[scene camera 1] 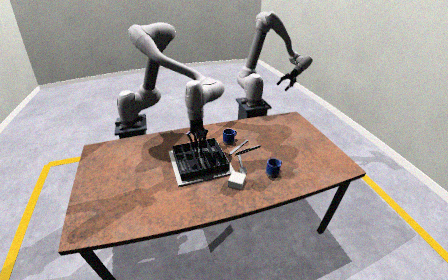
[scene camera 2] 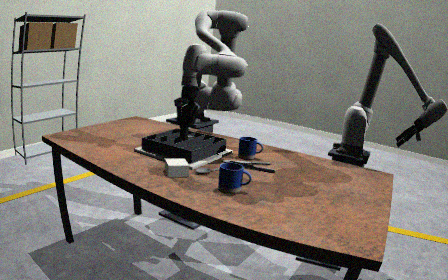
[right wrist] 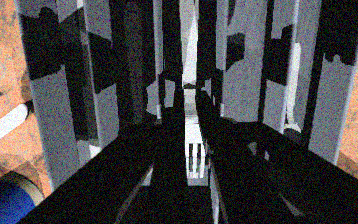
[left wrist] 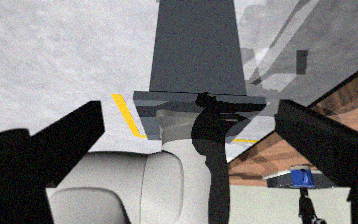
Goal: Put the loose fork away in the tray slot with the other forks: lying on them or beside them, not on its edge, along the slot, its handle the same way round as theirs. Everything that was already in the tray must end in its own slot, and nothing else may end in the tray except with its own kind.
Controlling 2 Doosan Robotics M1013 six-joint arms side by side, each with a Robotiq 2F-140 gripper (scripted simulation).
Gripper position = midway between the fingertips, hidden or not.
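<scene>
A mug (scene camera 2: 230,174) is in sight, as is a black tray (scene camera 2: 201,146), which can also be seen in the right wrist view (right wrist: 259,48) and in scene camera 1 (scene camera 1: 192,160). The right gripper (scene camera 2: 183,140) is visible as well, and it appears again in the right wrist view (right wrist: 189,104). The left gripper (left wrist: 189,116) can be seen too.
</scene>
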